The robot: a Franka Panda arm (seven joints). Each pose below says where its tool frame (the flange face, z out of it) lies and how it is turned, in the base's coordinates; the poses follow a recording.
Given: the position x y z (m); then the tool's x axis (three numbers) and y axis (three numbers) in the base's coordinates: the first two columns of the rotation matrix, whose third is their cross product.
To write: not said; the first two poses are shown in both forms.
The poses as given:
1: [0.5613 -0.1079 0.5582 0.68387 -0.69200 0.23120 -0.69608 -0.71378 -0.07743]
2: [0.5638 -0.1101 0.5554 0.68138 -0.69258 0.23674 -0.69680 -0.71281 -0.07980]
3: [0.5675 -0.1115 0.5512 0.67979 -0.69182 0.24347 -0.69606 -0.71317 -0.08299]
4: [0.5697 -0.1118 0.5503 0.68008 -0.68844 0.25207 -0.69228 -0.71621 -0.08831]
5: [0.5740 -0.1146 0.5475 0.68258 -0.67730 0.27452 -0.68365 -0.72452 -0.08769]
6: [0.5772 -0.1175 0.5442 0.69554 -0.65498 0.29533 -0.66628 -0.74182 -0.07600]
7: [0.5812 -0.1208 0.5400 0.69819 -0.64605 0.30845 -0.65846 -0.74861 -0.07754]
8: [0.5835 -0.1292 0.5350 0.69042 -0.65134 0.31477 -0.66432 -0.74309 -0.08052]
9: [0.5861 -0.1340 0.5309 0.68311 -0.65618 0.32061 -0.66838 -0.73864 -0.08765]
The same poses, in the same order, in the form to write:
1: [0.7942 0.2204 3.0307 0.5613 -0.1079 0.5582]
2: [0.7966 0.2259 3.0279 0.5638 -0.1101 0.5554]
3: [0.7972 0.2332 3.0251 0.5675 -0.1115 0.5512]
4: [0.7943 0.2437 3.0234 0.5697 -0.1118 0.5503]
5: [0.7862 0.2612 3.0089 0.5740 -0.1146 0.5475]
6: [0.7639 0.2722 2.9916 0.5772 -0.1175 0.5442]
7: [0.7561 0.2848 2.9857 0.5812 -0.1208 0.5400]
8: [0.7661 0.2904 2.9807 0.5835 -0.1292 0.5350]
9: [0.7745 0.2988 2.9793 0.5861 -0.1340 0.5309]
